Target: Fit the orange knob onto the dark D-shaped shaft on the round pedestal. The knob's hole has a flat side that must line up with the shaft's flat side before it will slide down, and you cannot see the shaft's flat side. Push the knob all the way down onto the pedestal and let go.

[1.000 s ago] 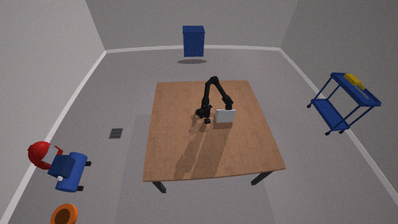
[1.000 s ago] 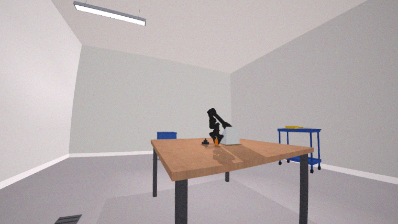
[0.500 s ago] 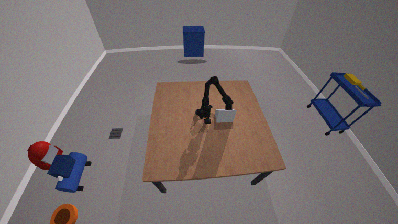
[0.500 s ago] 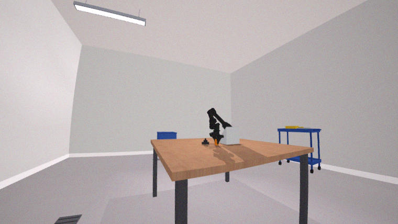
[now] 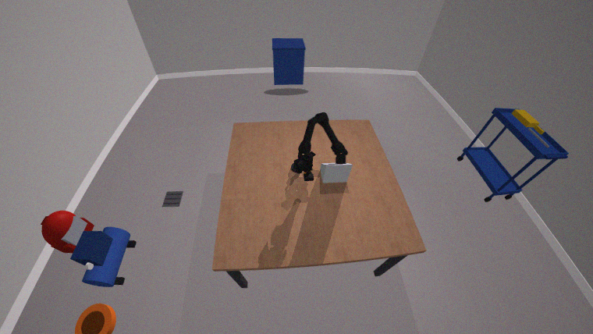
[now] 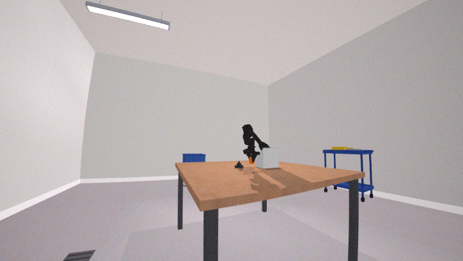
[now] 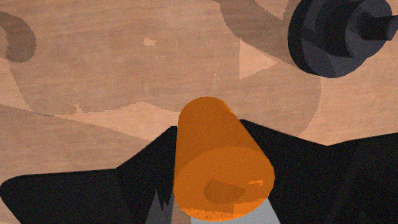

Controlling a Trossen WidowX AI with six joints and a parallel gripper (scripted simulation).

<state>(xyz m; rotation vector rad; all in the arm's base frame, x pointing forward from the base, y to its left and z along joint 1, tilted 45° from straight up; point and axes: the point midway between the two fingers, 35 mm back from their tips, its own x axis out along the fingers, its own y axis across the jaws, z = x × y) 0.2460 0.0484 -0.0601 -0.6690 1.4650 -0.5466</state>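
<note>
Right now the dark round pedestal is 12 cm to the right of my gripper tip, 7 cm ahead of it and 3 cm below it. Round my gripper tip: orange knob: 2 cm above.
</note>
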